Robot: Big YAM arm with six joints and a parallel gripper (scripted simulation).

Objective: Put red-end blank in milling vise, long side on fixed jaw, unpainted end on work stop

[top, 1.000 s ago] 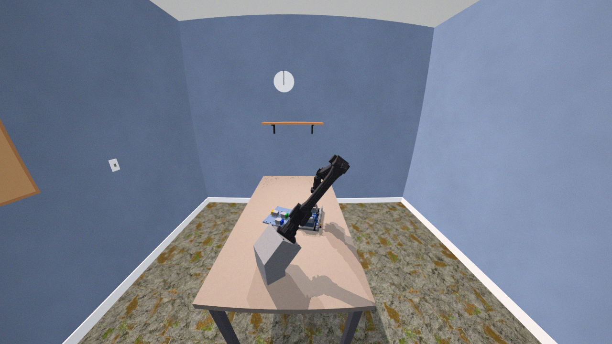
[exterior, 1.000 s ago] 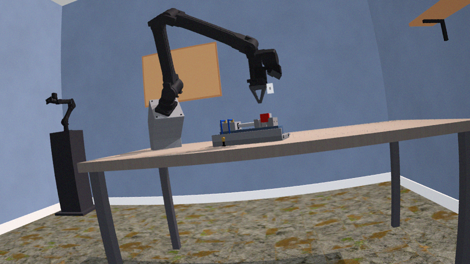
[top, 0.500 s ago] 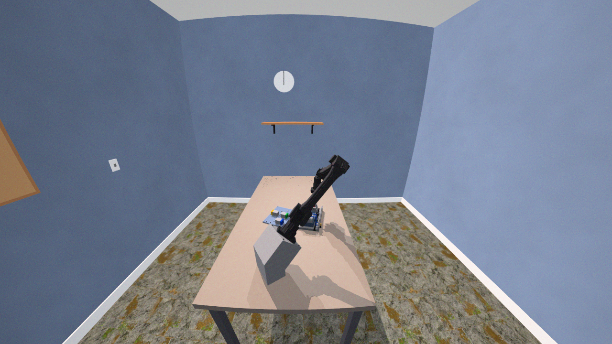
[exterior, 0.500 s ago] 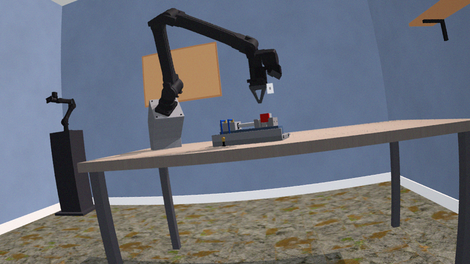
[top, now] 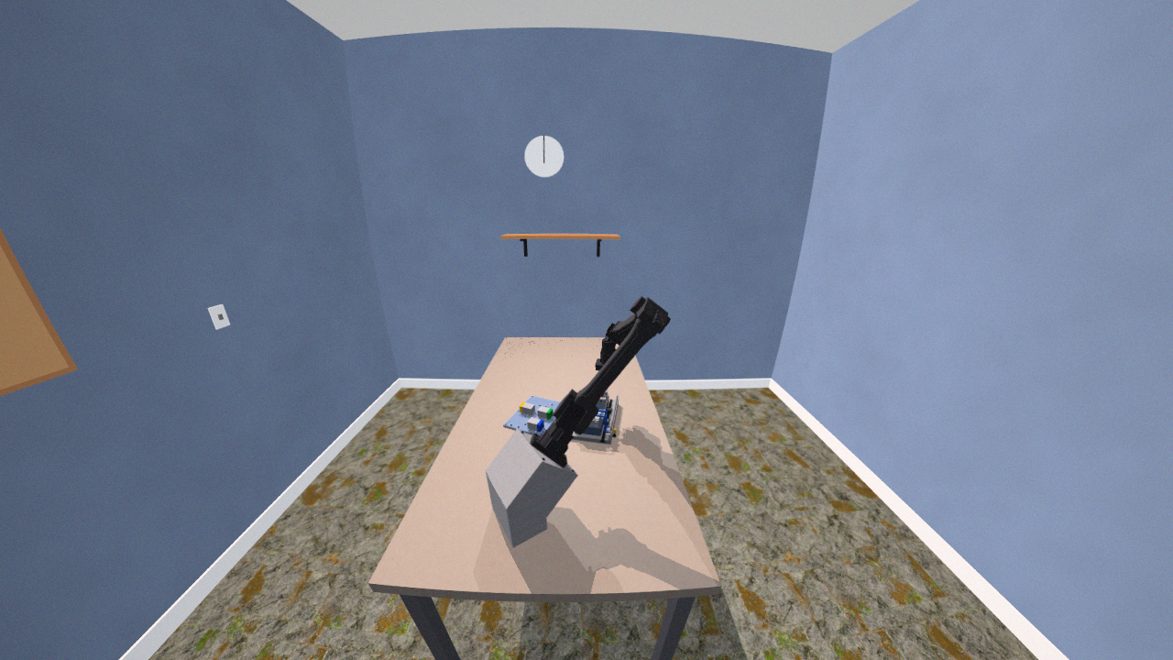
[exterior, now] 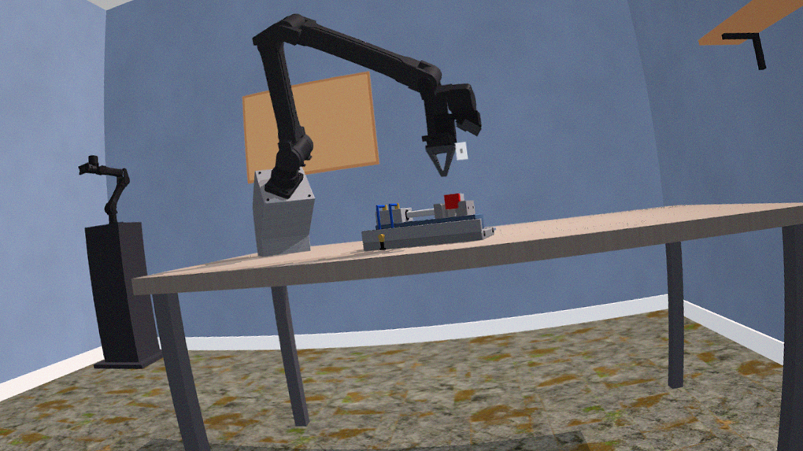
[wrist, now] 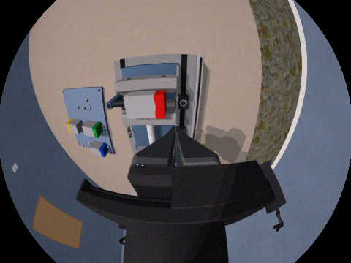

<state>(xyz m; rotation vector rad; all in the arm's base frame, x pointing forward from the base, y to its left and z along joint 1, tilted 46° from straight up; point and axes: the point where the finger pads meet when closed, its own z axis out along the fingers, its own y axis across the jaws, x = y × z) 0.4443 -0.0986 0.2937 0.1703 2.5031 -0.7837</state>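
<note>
My gripper is now 40 mm short of the work stop, 90 mm to the right of it and 80 mm above it. Round my hand: green-ended blank 10 mm behind, 280 mm to the left, 140 mm below; then blue plate 10 mm ahead, 320 mm to the left, 170 mm below; then vise 50 mm behind, 70 mm to the left, 130 mm below.
</note>
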